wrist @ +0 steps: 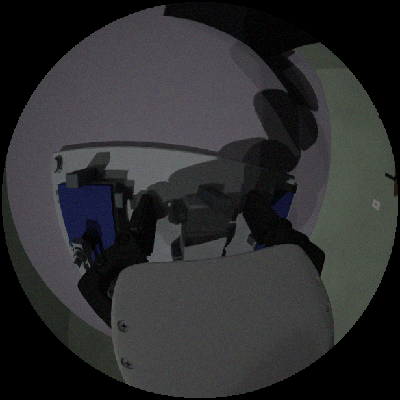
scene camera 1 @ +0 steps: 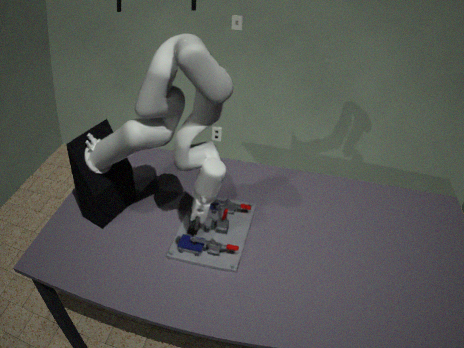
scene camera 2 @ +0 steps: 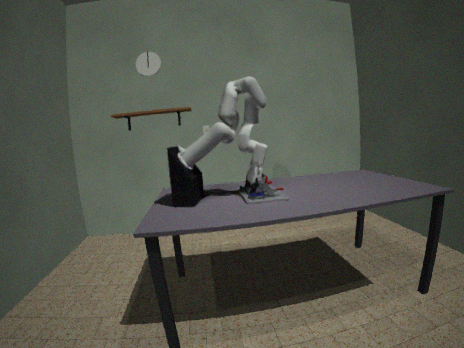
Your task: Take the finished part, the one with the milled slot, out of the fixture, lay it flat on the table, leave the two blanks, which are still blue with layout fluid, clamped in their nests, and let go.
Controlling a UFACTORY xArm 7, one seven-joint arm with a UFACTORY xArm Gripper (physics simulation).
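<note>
My gripper is open and empty, low over the middle nest of the fixture plate. In the wrist view its black fingers stand wide apart, with a dark grey block-like shape between them in the middle nest. It lies in shadow; I cannot tell the finished part or its slot from the nest. One blue blank sits in the front nest under its clamp. The other blue blank sits in the back nest, partly hidden by a finger in the wrist view.
The front clamp's red handle and the back clamp's red handle lie low. The middle clamp's red handle stands up beside the gripper. The purple-grey table surrounds the plate. The black arm base stands left of it.
</note>
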